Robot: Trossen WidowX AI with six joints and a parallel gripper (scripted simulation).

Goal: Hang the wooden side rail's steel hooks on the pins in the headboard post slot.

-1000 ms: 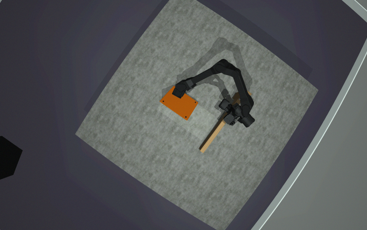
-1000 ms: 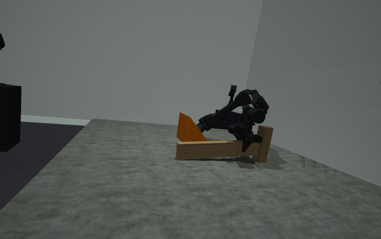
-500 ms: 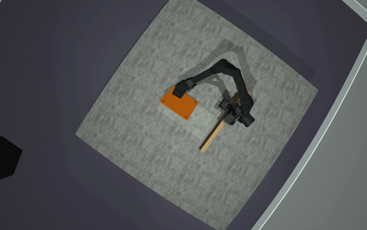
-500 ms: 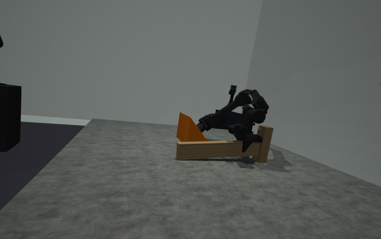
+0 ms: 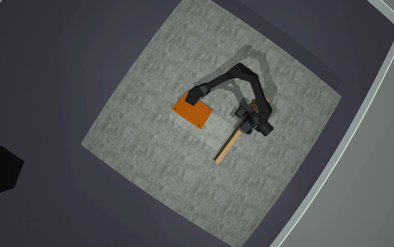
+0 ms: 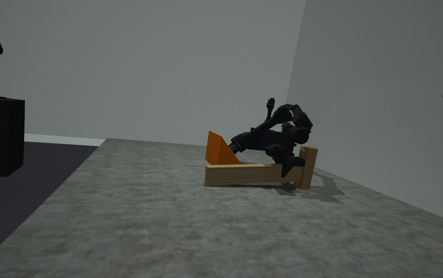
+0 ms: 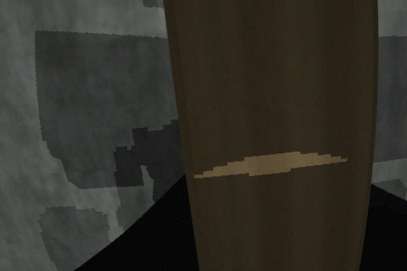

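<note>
Right now the headboard post is 110 mm to the left of my gripper tip, 50 mm above it and 10 mm ahead of it.
</note>
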